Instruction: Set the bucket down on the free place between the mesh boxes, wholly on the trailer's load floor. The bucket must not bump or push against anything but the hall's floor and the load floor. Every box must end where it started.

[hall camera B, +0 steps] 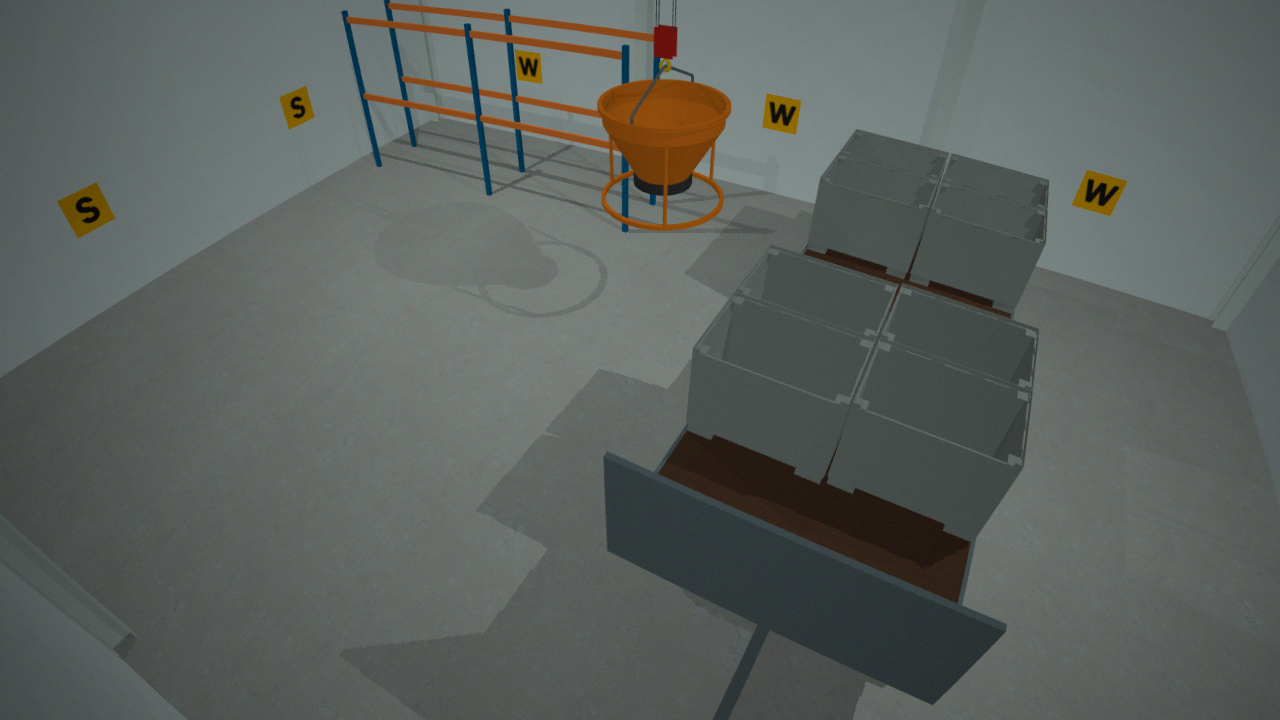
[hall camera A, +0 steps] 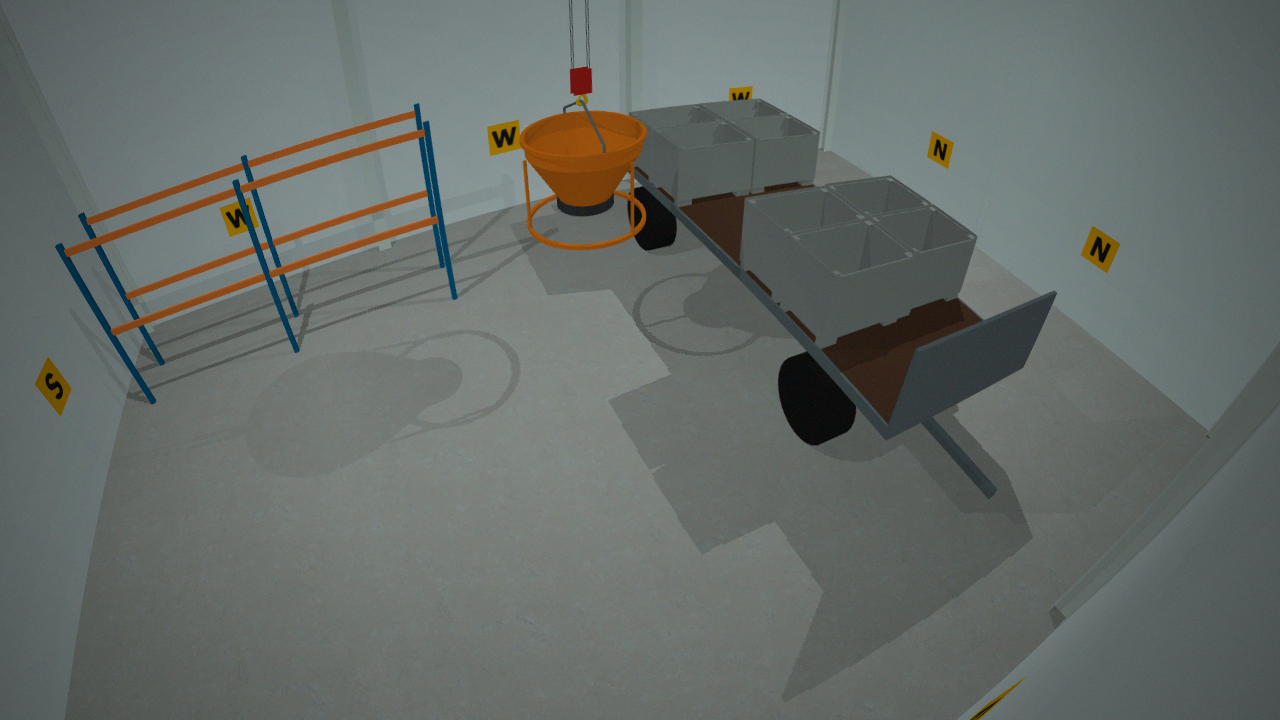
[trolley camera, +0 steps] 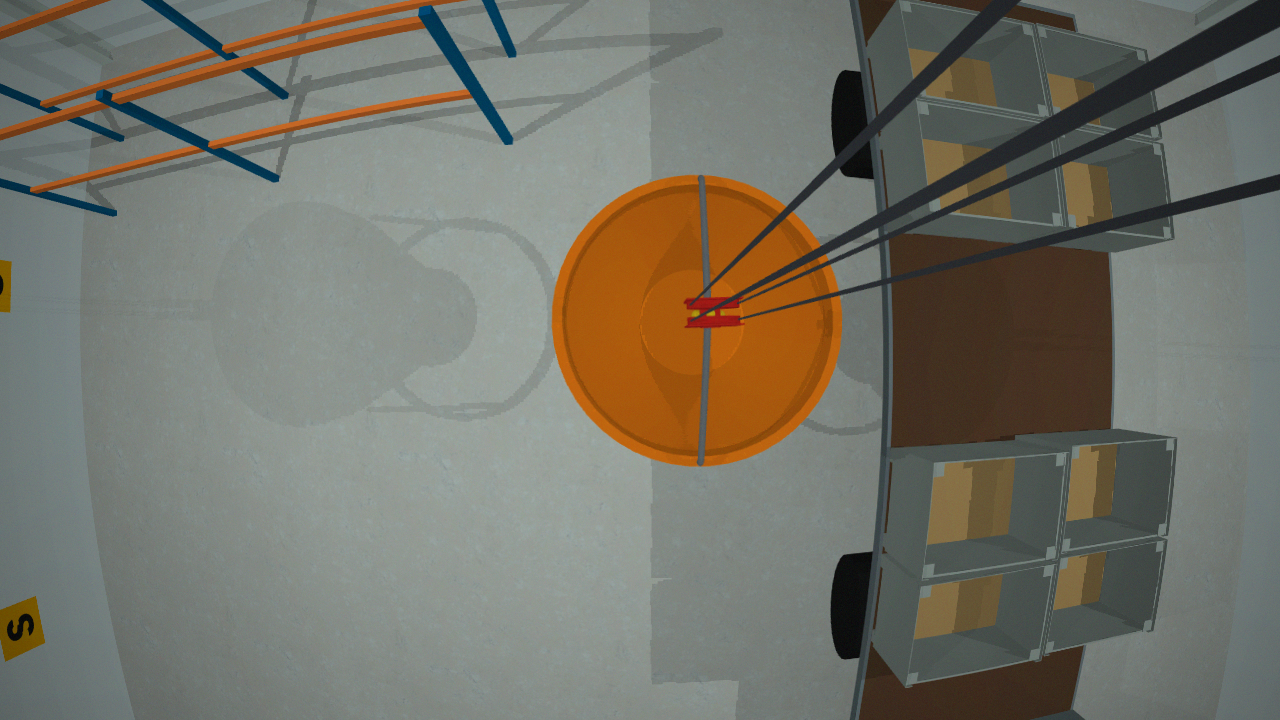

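Note:
The orange bucket (hall camera A: 583,174) (hall camera B: 663,134) (trolley camera: 608,358) hangs upright by its grey bail from my hook (hall camera A: 580,100) (hall camera B: 665,65) (trolley camera: 713,312), with its foot ring off the hall's floor. In the trolley camera it is left of the trailer, level with the gap between the two box groups and apart from the trailer's side edge. The brown load floor (hall camera A: 716,223) (hall camera B: 930,577) (trolley camera: 1002,349) shows in that gap. One group of grey mesh boxes (hall camera A: 814,277) (hall camera B: 765,385) (trolley camera: 908,519) stands toward the headboard, the other group (hall camera A: 716,174) (hall camera B: 868,214) (trolley camera: 904,170) toward the far end.
A blue and orange rack (hall camera A: 440,210) (hall camera B: 361,89) (trolley camera: 467,75) stands by the W wall, at the upper left in the trolley camera. The trailer's grey headboard (hall camera A: 975,358) (hall camera B: 787,573) rises at its drawbar end. A black wheel (hall camera A: 816,398) (trolley camera: 852,608) sticks out at its side.

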